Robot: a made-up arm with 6 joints. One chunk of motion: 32 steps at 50 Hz.
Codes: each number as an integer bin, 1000 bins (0 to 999) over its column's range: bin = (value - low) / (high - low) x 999, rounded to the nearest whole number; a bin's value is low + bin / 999 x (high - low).
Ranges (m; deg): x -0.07..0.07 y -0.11..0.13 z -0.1..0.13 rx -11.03..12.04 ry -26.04..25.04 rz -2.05..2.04
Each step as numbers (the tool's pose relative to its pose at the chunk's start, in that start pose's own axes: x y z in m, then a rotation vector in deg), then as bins.
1 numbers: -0.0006 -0.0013 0.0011 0.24 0.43 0.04
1 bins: 495 452 439 488 518 510
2 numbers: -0.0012 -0.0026 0.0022 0.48 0.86 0.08
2 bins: 491 447 444 498 526 520
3 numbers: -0.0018 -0.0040 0.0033 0.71 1.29 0.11
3 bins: 487 441 449 508 535 528
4 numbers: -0.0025 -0.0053 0.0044 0.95 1.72 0.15
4 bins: 482 436 453 519 543 537
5 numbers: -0.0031 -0.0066 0.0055 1.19 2.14 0.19
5 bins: 477 430 458 529 551 547
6 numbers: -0.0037 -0.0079 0.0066 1.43 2.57 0.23
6 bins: 473 425 463 540 560 557
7 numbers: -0.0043 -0.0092 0.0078 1.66 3.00 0.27
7 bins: 469 420 468 550 568 567
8 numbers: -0.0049 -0.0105 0.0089 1.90 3.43 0.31
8 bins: 465 414 473 560 576 576
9 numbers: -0.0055 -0.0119 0.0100 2.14 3.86 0.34
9 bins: 460 408 478 570 585 584
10 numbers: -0.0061 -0.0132 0.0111 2.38 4.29 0.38
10 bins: 456 403 483 581 593 594
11 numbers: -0.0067 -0.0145 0.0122 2.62 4.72 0.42
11 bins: 452 398 487 591 602 603
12 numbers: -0.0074 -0.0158 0.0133 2.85 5.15 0.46
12 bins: 447 392 492 601 610 613
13 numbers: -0.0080 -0.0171 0.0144 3.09 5.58 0.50
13 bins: 442 387 497 611 618 623
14 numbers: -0.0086 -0.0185 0.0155 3.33 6.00 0.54
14 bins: 438 381 502 622 627 633
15 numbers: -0.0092 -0.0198 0.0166 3.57 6.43 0.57
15 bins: 434 375 506 632 635 640
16 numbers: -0.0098 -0.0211 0.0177 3.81 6.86 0.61
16 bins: 430 370 511 643 643 650
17 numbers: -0.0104 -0.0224 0.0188 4.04 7.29 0.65
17 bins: 425 365 516 653 652 659
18 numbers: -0.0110 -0.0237 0.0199 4.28 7.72 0.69
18 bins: 421 359 521 663 660 669
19 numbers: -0.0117 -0.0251 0.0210 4.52 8.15 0.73
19 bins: 416 353 526 673 669 679
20 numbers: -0.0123 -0.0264 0.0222 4.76 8.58 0.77
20 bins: 412 348 531 684 677 689
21 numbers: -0.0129 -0.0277 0.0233 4.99 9.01 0.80
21 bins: 407 343 536 694 685 696
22 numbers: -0.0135 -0.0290 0.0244 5.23 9.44 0.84
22 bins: 403 337 540 704 694 706
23 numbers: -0.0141 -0.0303 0.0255 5.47 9.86 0.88
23 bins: 399 332 545 714 702 716
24 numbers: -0.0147 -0.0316 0.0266 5.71 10.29 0.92
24 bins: 395 326 550 725 711 725
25 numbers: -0.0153 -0.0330 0.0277 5.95 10.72 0.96
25 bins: 390 321 555 735 719 735
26 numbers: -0.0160 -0.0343 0.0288 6.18 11.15 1.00
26 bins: 385 315 559 745 727 745
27 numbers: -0.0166 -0.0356 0.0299 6.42 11.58 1.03
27 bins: 381 310 564 756 736 752
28 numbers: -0.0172 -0.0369 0.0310 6.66 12.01 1.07
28 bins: 377 304 569 766 744 762
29 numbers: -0.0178 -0.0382 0.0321 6.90 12.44 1.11
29 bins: 372 299 574 776 753 772
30 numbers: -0.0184 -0.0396 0.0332 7.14 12.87 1.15
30 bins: 368 293 579 787 761 782
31 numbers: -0.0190 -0.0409 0.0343 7.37 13.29 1.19
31 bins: 364 288 583 797 769 791
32 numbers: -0.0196 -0.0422 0.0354 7.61 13.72 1.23
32 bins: 360 282 588 807 778 801
